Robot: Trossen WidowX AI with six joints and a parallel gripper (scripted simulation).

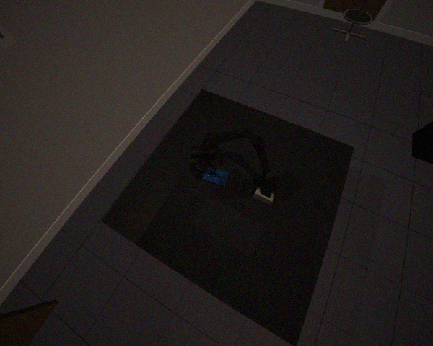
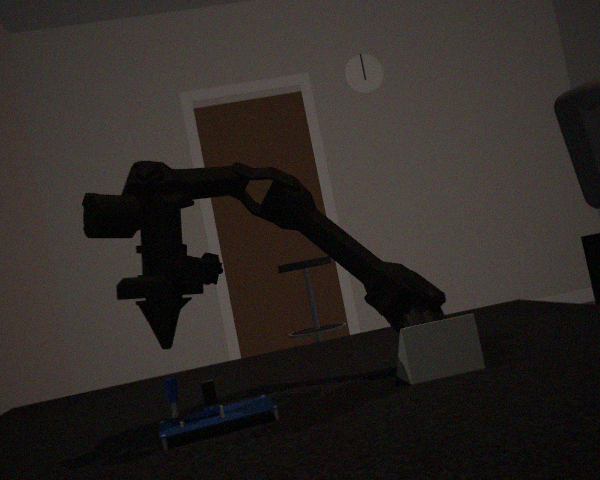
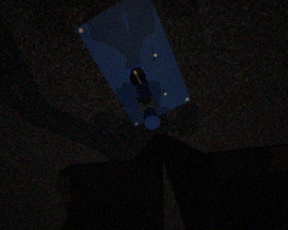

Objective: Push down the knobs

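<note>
My gripper tip is 6 cm above the blue knob. Round my gripper tip: dark knob (5 cm behind, 7 cm below).
</note>
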